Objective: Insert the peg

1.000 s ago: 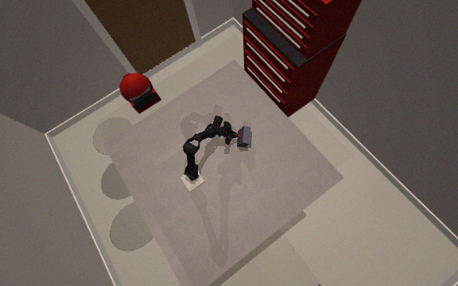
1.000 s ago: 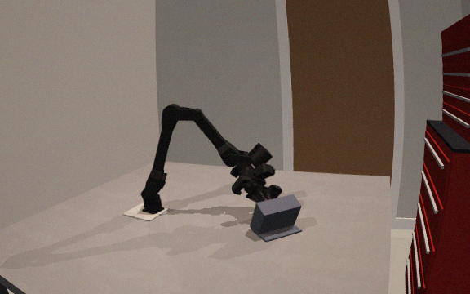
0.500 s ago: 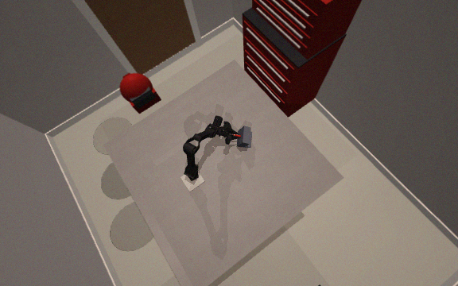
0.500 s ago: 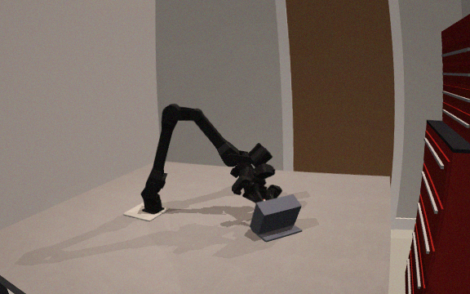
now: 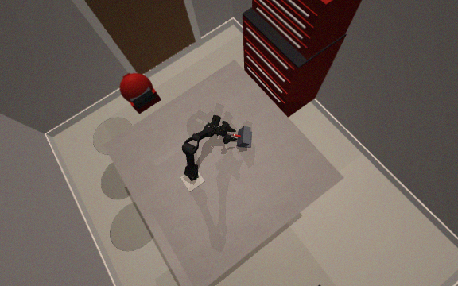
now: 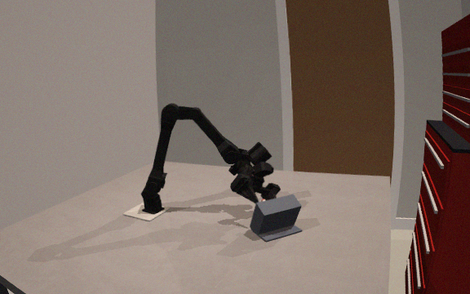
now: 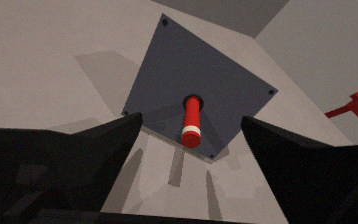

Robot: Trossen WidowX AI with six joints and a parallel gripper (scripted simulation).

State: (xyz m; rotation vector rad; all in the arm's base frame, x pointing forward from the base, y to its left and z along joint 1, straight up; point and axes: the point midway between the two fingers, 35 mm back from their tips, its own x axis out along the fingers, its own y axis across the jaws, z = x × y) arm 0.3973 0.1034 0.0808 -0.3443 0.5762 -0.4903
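The red peg lies right at my gripper tip. The rest, counted from my gripper tip: grey sloped panel (4 cm ahead, 3 cm to the right, 2 cm below).
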